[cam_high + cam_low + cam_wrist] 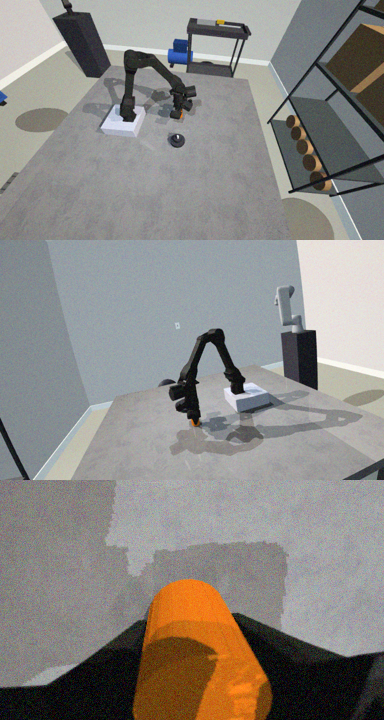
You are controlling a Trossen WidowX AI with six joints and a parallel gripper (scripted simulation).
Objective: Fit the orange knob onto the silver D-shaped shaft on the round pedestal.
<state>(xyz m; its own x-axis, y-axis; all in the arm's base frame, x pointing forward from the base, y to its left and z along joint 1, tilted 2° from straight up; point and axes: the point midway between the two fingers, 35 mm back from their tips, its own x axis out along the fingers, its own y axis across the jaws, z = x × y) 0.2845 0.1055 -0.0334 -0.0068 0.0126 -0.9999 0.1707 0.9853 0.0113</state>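
My gripper tip is 1 cm short of the round black pedestal, 20 cm to the left of it and 2 cm below it. The rest, counted from my gripper tip: orange knob 4 cm above.
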